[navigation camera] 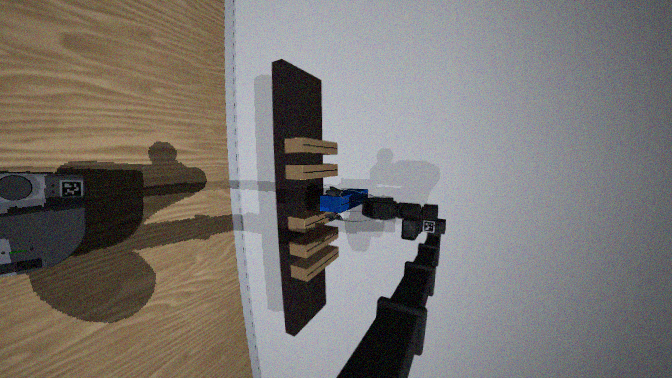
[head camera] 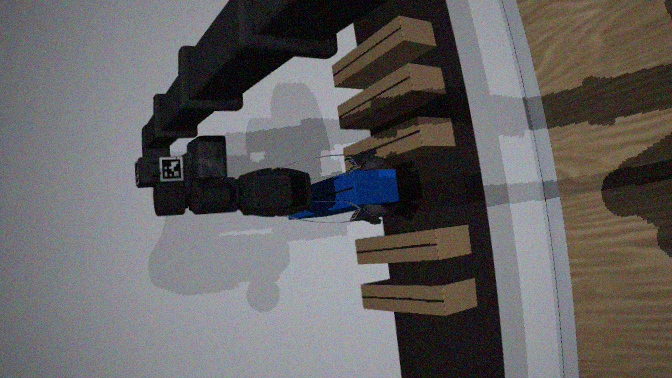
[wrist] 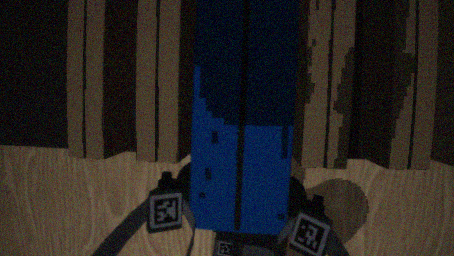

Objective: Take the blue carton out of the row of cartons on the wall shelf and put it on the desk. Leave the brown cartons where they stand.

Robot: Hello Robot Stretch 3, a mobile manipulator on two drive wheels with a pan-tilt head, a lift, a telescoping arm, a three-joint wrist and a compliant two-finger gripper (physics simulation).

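Places are measured from the robot's base along level axes (x ahead, y left, z up), in centimetres.
Pixels of known places: gripper, fingertip midpoint: (navigation camera: 325,203) (head camera: 384,186); robot's base at its link origin: (navigation camera: 15,186).
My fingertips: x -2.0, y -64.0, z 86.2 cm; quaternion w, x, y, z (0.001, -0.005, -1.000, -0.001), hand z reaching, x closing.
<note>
Ahead of a thing's pixels: the offset from my fingertips to its top centre. "spot": to the spot under its first point. Level surfaces: height alone.
The blue carton @(dx +0.9, dy -11.9, dz +5.9 cm) (head camera: 382,181) (navigation camera: 329,203) (wrist: 220,160) is between the two fingers of my gripper (head camera: 372,188) (navigation camera: 335,203) (wrist: 240,188), which is shut on it with a finger pad against each side. It is held off the dark wall shelf @(dz -16.7 cm) (head camera: 445,350) (navigation camera: 299,102), shifted out of line with the row, and a dark shadow lies on the board beneath it. Several brown cartons @(spot: dx +10.3, dy +1.6, dz -12.2 cm) (head camera: 452,243) @(dx +20.6, dy -9.9, dz -8.7 cm) (navigation camera: 306,145) (wrist: 168,75) stand upright on the shelf on both sides of the gap. I cannot make out the desk.
The telescoping arm (head camera: 215,70) (navigation camera: 390,325) reaches in beside the shelf. A pale wall (head camera: 75,275) (navigation camera: 550,150) is behind. Wood-grain surface @(dz -86.2 cm) (head camera: 620,300) (navigation camera: 150,45) lies past the wall's edge. Part of my robot's base (navigation camera: 50,220) shows in the navigation view.
</note>
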